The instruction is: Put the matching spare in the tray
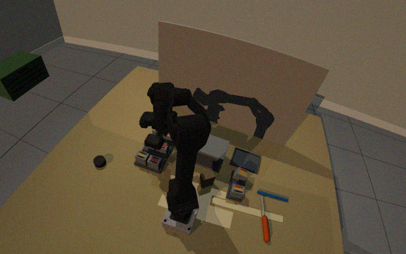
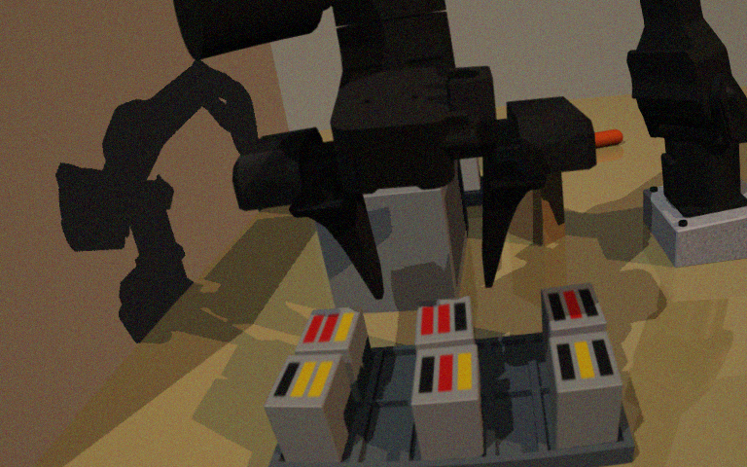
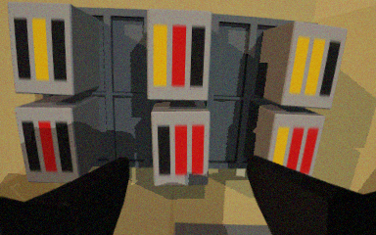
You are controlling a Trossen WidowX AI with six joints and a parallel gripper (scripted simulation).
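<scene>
The dark rack is 7 cm below my gripper tip and 3 cm to the left of it. The rest, counted from my gripper tip: dark tray 36 cm to the right, 9 cm ahead, 7 cm below; mounted unit 17 cm to the right, 4 cm ahead, 2 cm below; beige wall panel 28 cm ahead, 19 cm to the right, 15 cm above.
</scene>
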